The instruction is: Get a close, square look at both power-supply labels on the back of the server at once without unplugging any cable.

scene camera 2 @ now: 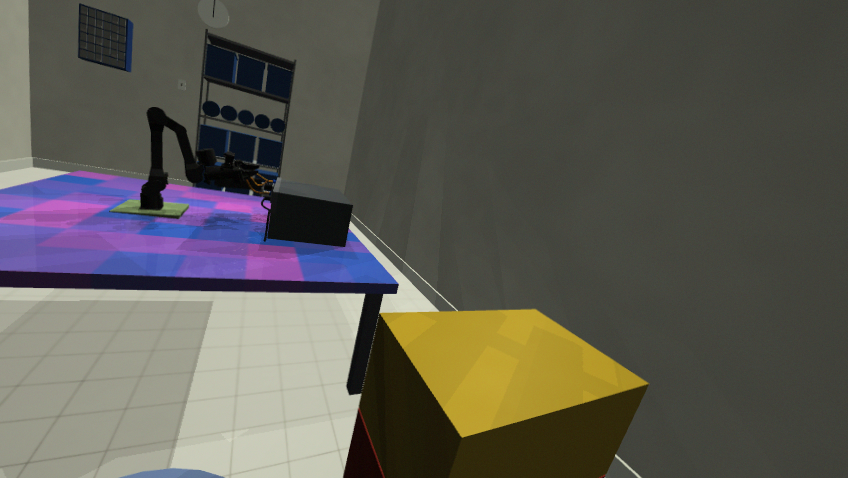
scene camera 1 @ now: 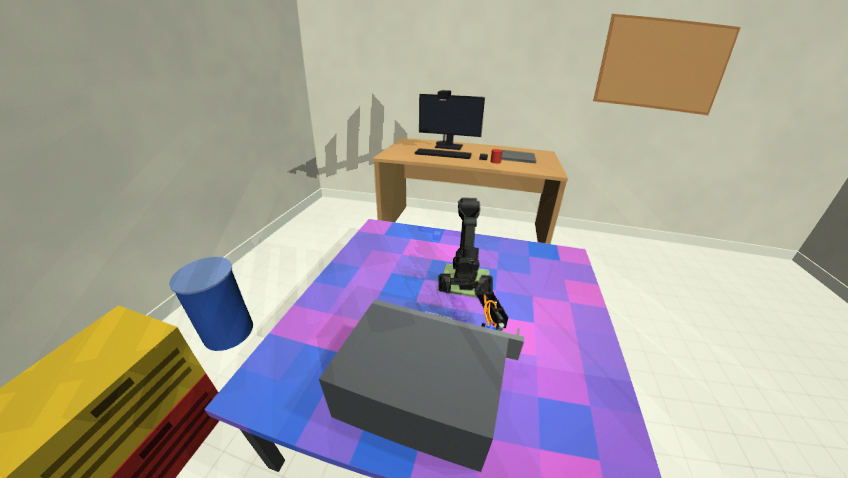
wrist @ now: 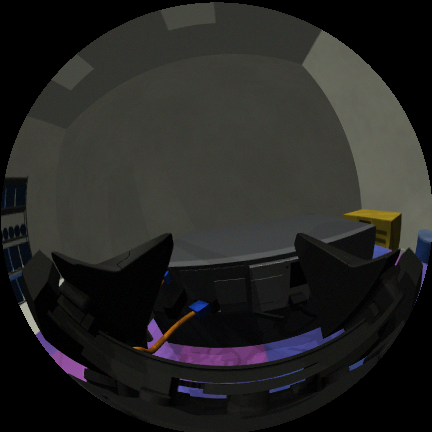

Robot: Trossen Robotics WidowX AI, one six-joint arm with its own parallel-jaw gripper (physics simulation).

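Pixels of known places: gripper, between the fingertips: (scene camera 2: 258,169) (scene camera 1: 461,292) (wrist: 236,240); arm's base, origin of its link: (scene camera 2: 151,207).
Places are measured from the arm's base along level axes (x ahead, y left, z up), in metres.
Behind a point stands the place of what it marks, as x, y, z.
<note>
The grey server (scene camera 1: 415,368) {0.643, -0.073, 0.184} (scene camera 2: 308,219) {0.559, -0.283, 0.092} (wrist: 280,240) {0.496, -0.070, 0.183} sits on the patterned table, its back facing the arm. In the wrist view two dim grey panels, a left panel (wrist: 231,296) {0.448, 0.023, 0.131} and a right panel (wrist: 270,289) {0.433, -0.027, 0.140}, show side by side on the back, seen obliquely. They look like the label areas; no print can be read. A blue plug (wrist: 199,308) {0.439, 0.068, 0.123} on an orange cable (wrist: 172,332) {0.404, 0.105, 0.107} is left of them. Another blue plug (wrist: 166,277) {0.449, 0.105, 0.172} is partly behind the left finger. My gripper (scene camera 1: 501,324) (wrist: 235,240) {0.372, 0.016, 0.230} is open and empty near the back. The right finger hides the back's right part.
Orange cables (scene camera 2: 258,180) {0.384, 0.135, 0.162} loop beside the gripper. A dark cable loop (scene camera 2: 265,204) {0.402, -0.131, 0.092} sticks out behind the server. A grey bracket (scene camera 1: 515,347) {0.493, 0.196, 0.151} projects at the server's corner. Yellow boxes (scene camera 1: 118,362) (scene camera 2: 510,368) (wrist: 382,225) and a blue drum (scene camera 1: 216,305) (wrist: 425,246) stand beyond the table.
</note>
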